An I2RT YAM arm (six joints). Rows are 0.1 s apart.
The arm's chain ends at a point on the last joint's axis. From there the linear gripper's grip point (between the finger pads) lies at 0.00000 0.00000 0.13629 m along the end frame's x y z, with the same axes.
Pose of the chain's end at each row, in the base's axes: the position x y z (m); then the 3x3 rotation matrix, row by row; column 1 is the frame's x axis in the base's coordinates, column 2 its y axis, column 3 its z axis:
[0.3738, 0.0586, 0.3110], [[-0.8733, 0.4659, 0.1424], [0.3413, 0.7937, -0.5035], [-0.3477, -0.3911, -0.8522]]
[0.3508, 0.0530, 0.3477], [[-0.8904, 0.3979, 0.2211], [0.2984, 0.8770, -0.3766], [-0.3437, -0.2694, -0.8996]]
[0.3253, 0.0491, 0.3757], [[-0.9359, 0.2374, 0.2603], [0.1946, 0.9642, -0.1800], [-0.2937, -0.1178, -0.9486]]
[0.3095, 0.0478, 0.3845], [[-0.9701, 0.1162, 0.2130], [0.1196, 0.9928, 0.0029], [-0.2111, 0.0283, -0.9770]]
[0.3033, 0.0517, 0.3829], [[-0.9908, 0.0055, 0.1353], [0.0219, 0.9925, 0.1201], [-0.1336, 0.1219, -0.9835]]
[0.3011, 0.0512, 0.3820], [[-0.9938, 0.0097, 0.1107], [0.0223, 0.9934, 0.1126], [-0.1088, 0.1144, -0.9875]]
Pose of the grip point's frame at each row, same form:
[0.3932, -0.0100, 0.1949], [[-0.8733, 0.4659, 0.1424], [0.3413, 0.7937, -0.5035], [-0.3477, -0.3911, -0.8522]]
[0.3809, 0.0017, 0.2251], [[-0.8904, 0.3979, 0.2211], [0.2984, 0.8770, -0.3766], [-0.3437, -0.2694, -0.8996]]
[0.3608, 0.0246, 0.2464], [[-0.9359, 0.2374, 0.2603], [0.1946, 0.9642, -0.1800], [-0.2937, -0.1178, -0.9486]]
[0.3385, 0.0482, 0.2513], [[-0.9701, 0.1162, 0.2130], [0.1196, 0.9928, 0.0029], [-0.2111, 0.0283, -0.9770]]
[0.3217, 0.0681, 0.2489], [[-0.9908, 0.0055, 0.1353], [0.0219, 0.9925, 0.1201], [-0.1336, 0.1219, -0.9835]]
[0.3162, 0.0665, 0.2474], [[-0.9938, 0.0097, 0.1107], [0.0223, 0.9934, 0.1126], [-0.1088, 0.1144, -0.9875]]

